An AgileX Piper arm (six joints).
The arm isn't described. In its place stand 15 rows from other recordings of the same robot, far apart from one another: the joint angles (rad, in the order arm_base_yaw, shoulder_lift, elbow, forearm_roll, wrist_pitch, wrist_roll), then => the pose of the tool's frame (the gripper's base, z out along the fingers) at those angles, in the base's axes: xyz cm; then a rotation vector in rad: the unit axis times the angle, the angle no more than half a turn.
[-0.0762 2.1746 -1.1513 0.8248 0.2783 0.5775] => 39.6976 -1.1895 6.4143 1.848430 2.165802 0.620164
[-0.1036 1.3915 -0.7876 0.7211 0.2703 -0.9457] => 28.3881 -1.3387 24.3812 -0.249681 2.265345 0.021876
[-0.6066 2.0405 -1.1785 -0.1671 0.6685 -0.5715] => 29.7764 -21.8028 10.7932 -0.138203 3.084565 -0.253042
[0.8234 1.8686 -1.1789 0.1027 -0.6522 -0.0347] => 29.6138 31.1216 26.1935 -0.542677 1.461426 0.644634
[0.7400 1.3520 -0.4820 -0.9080 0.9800 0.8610] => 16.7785 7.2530 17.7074 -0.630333 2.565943 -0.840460
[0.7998 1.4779 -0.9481 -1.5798 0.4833 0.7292] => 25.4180 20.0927 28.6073 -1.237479 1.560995 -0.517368
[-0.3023 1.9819 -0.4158 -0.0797 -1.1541 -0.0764] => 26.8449 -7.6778 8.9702 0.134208 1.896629 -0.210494
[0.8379 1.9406 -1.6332 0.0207 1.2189 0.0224] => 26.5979 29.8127 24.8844 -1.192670 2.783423 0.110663
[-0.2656 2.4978 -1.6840 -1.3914 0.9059 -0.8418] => 44.9065 -19.5184 6.4622 1.641553 -1.660401 1.089236
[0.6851 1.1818 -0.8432 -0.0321 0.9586 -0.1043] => 16.3429 13.0457 27.2763 -1.088688 2.564056 0.105919
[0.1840 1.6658 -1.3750 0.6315 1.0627 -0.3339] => 33.1209 10.9381 29.9498 -0.387404 2.665807 0.795982
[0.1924 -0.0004 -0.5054 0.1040 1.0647 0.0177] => -0.7413 0.6974 27.8873 -0.184046 2.039406 0.255681
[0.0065 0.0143 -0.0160 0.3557 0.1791 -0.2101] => 5.6489 0.6013 20.2625 0.063204 1.651156 0.163089
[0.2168 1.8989 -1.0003 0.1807 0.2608 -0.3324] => 35.0602 8.1542 13.1515 -0.506755 2.590311 0.081189
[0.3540 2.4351 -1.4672 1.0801 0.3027 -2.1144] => 42.4965 18.2561 2.2450 -1.717565 1.876339 0.076477
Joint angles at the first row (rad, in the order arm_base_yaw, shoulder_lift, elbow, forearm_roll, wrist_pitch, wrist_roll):
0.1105, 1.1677, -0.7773, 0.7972, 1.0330, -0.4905
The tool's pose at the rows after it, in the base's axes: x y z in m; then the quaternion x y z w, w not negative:
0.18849 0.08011 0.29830 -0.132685 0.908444 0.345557 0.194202
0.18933 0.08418 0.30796 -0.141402 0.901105 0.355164 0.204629
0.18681 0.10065 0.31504 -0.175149 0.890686 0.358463 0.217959
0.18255 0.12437 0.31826 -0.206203 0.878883 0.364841 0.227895
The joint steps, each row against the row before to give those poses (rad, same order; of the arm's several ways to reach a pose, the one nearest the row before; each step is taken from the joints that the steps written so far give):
0.0001, -0.0303, -0.0467, 0.0310, 0.0374, -0.0018
0.0141, -0.0019, -0.0295, 0.0184, 0.0055, 0.0000
0.0904, 0.0000, -0.0225, 0.0000, -0.0453, 0.0021
0.1301, 0.0110, -0.0136, -0.0018, -0.0830, 0.0220

